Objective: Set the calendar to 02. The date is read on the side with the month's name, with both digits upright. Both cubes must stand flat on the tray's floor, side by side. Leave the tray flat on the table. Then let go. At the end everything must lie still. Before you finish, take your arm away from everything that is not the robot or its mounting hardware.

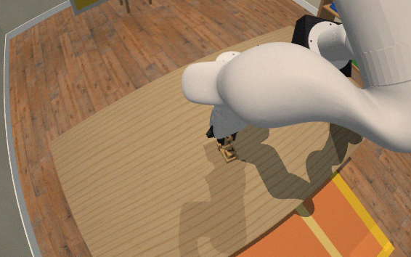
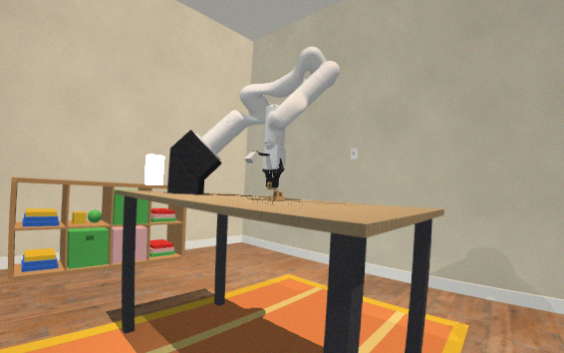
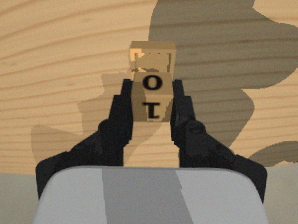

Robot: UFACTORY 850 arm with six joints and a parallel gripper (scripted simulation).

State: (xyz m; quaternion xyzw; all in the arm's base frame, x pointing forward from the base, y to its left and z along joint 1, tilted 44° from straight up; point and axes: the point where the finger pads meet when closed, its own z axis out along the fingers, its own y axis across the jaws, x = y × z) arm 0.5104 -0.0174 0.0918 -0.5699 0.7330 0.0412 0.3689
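My gripper is now 20 mm above the wooden cube. From my hand the other things lie so: wooden calendar tray 20 mm to the left, 70 mm below.
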